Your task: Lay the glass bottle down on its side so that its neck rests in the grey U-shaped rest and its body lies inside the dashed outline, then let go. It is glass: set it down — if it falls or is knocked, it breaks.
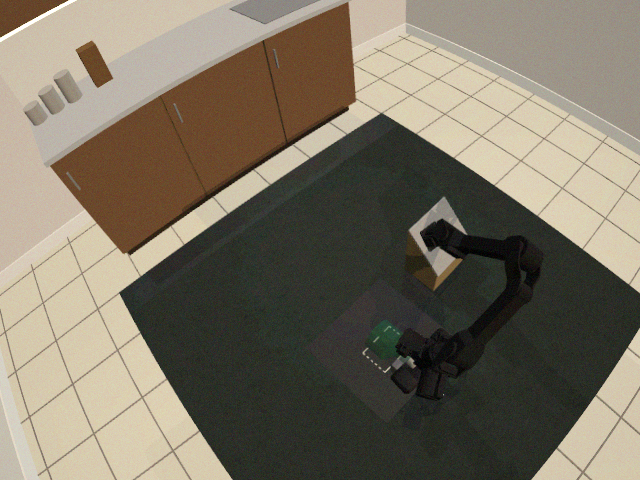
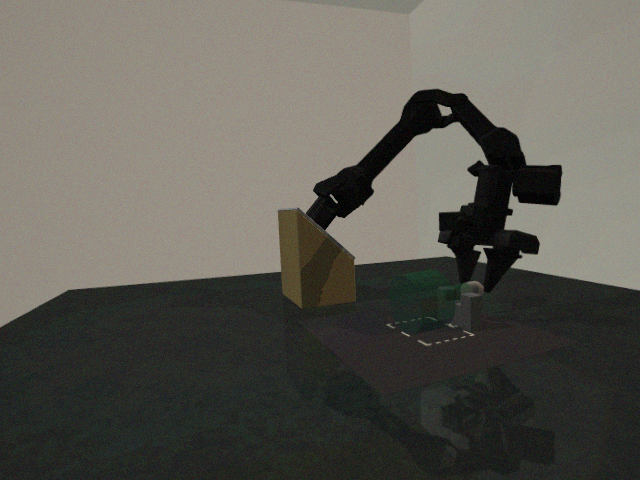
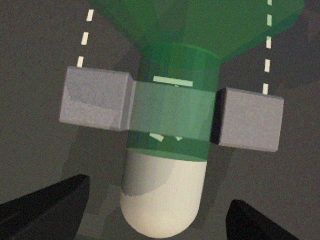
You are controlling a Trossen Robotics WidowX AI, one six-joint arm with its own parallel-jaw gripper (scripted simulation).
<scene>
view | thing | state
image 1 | my gripper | -
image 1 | green glass bottle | -
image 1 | grey mat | -
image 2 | my gripper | -
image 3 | my gripper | -
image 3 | grey mat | -
</scene>
